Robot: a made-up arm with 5 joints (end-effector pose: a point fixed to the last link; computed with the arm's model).
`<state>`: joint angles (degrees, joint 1 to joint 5).
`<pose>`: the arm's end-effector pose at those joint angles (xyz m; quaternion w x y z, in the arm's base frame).
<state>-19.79 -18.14 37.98 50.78 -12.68</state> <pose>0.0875 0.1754 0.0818 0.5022 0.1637 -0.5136 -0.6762</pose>
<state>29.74 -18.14 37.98 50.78 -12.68</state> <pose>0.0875 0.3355 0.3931 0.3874 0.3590 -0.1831 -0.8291</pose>
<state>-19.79 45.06 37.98 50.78 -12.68</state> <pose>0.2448 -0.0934 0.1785 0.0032 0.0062 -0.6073 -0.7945</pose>
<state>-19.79 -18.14 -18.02 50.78 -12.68</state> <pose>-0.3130 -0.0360 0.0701 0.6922 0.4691 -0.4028 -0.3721</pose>
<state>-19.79 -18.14 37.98 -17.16 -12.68</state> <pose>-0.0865 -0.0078 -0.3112 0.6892 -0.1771 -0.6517 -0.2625</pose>
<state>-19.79 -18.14 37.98 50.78 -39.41</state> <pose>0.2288 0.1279 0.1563 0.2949 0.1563 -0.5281 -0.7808</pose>
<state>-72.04 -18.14 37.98 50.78 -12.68</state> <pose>0.0875 -0.1847 0.0059 0.5230 -0.0741 -0.7589 -0.3809</pose>
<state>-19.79 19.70 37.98 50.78 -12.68</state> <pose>0.2213 0.0332 0.1329 0.2124 0.0724 -0.5910 -0.7749</pose>
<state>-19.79 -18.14 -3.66 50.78 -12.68</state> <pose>-0.2330 0.0533 0.0830 0.6578 0.3988 -0.4417 -0.4618</pose>
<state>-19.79 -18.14 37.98 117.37 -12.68</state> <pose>0.0735 -0.1171 0.4352 0.1518 0.4442 -0.2076 -0.8582</pose>
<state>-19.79 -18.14 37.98 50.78 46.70</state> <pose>-0.2365 0.0369 0.0247 0.8512 0.1486 -0.3853 -0.3239</pose>
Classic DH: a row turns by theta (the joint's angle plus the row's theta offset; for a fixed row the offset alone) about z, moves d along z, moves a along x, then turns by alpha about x. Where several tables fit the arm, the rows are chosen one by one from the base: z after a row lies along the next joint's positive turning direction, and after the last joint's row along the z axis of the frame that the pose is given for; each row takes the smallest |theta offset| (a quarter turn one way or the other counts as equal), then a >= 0, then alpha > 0; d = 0 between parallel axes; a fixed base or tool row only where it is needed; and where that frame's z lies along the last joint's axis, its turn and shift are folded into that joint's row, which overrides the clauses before.
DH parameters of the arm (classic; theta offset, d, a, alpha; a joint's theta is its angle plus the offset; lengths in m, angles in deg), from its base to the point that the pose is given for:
base (fixed): -90 0.411 0.082 -90
joint 1: 0 -0.066 -0.083 -90
joint 2: -81.13 0.7273 0.1249 32.86
joint 3: 82.53 -0.3209 -0.0312 85.2
joint 4: -80.51 -0.0209 -0.0226 129.5
joint 5: -3.09 0.0772 -0.3425 36.21
tool (fixed): 5.77 0.1898 0 0

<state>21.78 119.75 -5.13 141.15 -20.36</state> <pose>-0.3829 0.2437 0.4587 0.7215 -0.3501 0.3384 0.4924</pose>
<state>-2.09 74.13 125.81 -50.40 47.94</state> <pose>0.1916 -0.2086 0.1145 0.3659 -0.0132 0.5420 -0.7564</pose>
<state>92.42 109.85 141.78 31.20 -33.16</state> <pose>-0.6036 0.6127 0.2297 0.1218 0.8588 -0.4924 -0.0716</pose>
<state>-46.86 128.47 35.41 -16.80 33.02</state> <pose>0.1714 -0.3777 -0.0752 0.0180 0.4410 0.3504 0.8261</pose>
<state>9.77 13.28 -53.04 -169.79 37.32</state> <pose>-0.3074 -0.4738 -0.0868 0.0340 0.8826 0.3687 -0.2898</pose>
